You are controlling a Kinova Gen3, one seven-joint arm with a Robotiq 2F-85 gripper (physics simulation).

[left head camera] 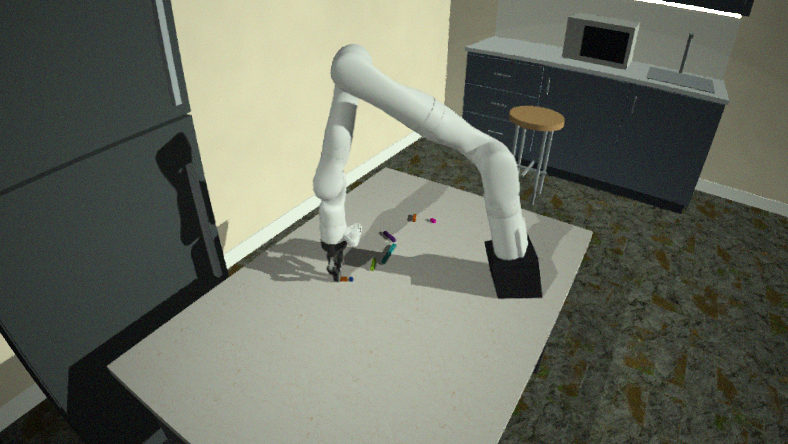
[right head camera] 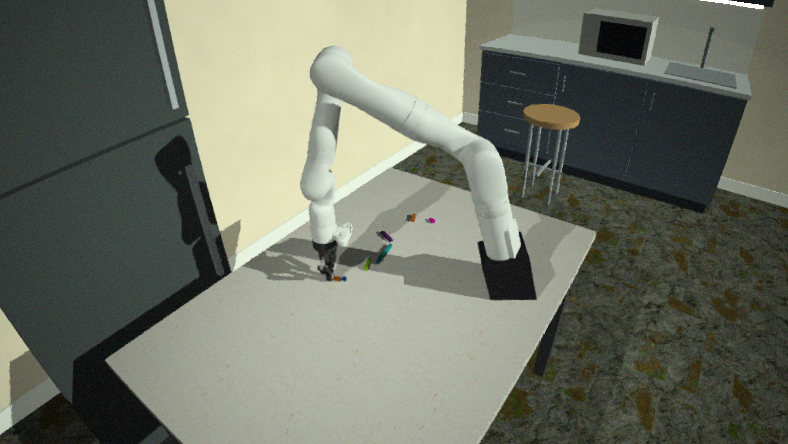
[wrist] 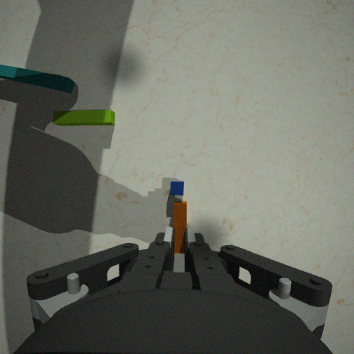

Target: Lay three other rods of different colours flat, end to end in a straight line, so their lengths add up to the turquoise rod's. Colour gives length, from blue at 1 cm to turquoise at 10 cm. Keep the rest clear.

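Frame: origin at the arm's base, x ahead, y left, z up, level; metres.
Seen in the pictures: gripper, fingertip midpoint: (left head camera: 337, 279) (right head camera: 330, 279); arm's base, origin of the base link: (left head camera: 510, 249) (right head camera: 502, 249).
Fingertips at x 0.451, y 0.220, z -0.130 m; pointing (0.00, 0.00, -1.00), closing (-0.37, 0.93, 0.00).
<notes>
Offsets run from my fingertips to a thing's top centre.
My gripper (left head camera: 336, 277) (right head camera: 329, 276) (wrist: 179, 238) is shut on an orange rod @(dx -0.010, dy -0.004, dz +0.009 m) (left head camera: 344, 279) (right head camera: 338, 278) (wrist: 180, 217), low at the table. Its free end points at the small blue rod @(dx -0.038, dy -0.018, dz +0.008 m) (left head camera: 351, 279) (right head camera: 344, 278) (wrist: 177, 188). In the wrist view a narrow gap shows between them, and blue sits slightly left of the orange rod's line. Whether the orange rod touches the table is unclear. A lime rod @(dx -0.062, dy -0.111, dz +0.008 m) (left head camera: 373, 264) (right head camera: 367, 264) (wrist: 84, 117) lies apart. The turquoise rod @(dx -0.078, dy -0.184, dz +0.008 m) (left head camera: 389, 253) (right head camera: 384, 253) (wrist: 37, 79) lies beyond it, partly cut off in the wrist view.
A purple rod @(dx -0.034, dy -0.270, dz +0.008 m) (left head camera: 389, 236) (right head camera: 386, 236) lies near the turquoise rod's far end. A second orange piece @(dx -0.058, dy -0.415, dz +0.008 m) (left head camera: 414, 217) (right head camera: 413, 217) and a small magenta piece @(dx -0.125, dy -0.430, dz +0.008 m) (left head camera: 432, 220) (right head camera: 431, 220) lie further back. The arm's black base (left head camera: 513, 275) (right head camera: 508, 275) stands at the table's right side.
</notes>
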